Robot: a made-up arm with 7 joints.
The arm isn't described. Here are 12 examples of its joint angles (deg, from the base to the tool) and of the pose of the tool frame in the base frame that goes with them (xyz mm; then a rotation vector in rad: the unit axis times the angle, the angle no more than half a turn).
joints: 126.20 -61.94 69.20 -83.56 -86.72 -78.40 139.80
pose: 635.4 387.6 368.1 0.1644 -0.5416 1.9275
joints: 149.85 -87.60 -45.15 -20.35 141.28 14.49 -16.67
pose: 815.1 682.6 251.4 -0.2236 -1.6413 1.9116
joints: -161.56 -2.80 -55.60 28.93 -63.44 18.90 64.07
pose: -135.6 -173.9 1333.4 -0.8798 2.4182 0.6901
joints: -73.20 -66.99 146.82 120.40 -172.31 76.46 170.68
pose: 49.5 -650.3 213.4 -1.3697 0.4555 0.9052
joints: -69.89 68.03 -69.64 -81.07 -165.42 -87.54 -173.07
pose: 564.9 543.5 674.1 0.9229 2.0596 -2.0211
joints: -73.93 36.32 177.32 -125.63 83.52 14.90 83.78
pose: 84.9 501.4 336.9 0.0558 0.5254 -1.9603
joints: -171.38 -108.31 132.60 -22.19 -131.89 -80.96 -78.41
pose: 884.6 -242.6 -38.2 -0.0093 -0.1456 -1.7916
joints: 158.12 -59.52 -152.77 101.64 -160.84 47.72 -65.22
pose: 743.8 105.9 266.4 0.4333 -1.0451 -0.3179
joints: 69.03 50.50 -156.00 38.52 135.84 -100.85 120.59
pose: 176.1 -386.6 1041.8 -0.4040 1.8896 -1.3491
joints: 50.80 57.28 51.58 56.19 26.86 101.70 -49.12
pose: 153.4 -707.0 558.3 0.7246 1.0252 0.5487
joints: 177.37 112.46 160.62 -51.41 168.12 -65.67 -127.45
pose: -786.2 -92.3 -258.1 -1.6859 0.6810 -2.2376
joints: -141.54 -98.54 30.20 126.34 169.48 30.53 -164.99
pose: 486.5 -63.1 610.0 -0.9680 -2.6417 0.8437
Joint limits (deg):
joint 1: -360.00..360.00
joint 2: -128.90..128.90
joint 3: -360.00..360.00
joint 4: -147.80..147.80
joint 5: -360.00..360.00
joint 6: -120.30..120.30
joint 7: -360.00..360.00
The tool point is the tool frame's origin. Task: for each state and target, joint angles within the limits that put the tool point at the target. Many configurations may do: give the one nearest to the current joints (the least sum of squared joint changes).
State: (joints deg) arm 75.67 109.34 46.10 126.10 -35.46 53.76 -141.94
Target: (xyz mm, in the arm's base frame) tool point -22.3 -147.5 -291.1
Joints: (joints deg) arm 68.50 124.88 16.14 98.56 -45.60 50.01 -141.94
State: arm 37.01 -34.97 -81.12 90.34 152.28 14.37 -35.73
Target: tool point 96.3 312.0 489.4
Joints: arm 40.80 -40.78 -90.63 140.40 152.33 -0.52 -35.73
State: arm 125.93 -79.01 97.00 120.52 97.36 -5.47 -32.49
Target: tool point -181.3 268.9 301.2
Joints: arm 112.10 -82.96 100.04 147.80 102.78 -9.44 -32.49
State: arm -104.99 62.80 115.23 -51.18 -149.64 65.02 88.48
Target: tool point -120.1 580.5 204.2
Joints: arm -78.53 70.29 131.94 -89.95 -150.81 78.80 88.48
